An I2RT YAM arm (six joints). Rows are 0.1 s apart.
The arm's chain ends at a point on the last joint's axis. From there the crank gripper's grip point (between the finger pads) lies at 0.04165 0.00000 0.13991 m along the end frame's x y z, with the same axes.
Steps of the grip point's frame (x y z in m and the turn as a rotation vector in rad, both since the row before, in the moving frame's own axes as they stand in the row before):
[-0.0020 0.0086 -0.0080 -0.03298 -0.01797 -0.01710]
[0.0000 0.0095 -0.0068 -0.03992 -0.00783 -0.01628]
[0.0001 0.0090 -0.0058 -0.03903 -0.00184 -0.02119]
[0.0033 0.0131 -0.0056 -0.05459 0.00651 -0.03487]
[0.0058 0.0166 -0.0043 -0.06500 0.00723 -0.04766]
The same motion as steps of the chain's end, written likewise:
[0.0005 0.0047 -0.0087 -0.03298 -0.01797 -0.01710]
[0.0011 0.0046 -0.0070 -0.03992 -0.00783 -0.01628]
[0.0003 0.0044 -0.0058 -0.03903 -0.00184 -0.02119]
[0.0023 0.0069 -0.0052 -0.05459 0.00651 -0.03487]
[0.0046 0.0095 -0.0038 -0.06500 0.00723 -0.04766]

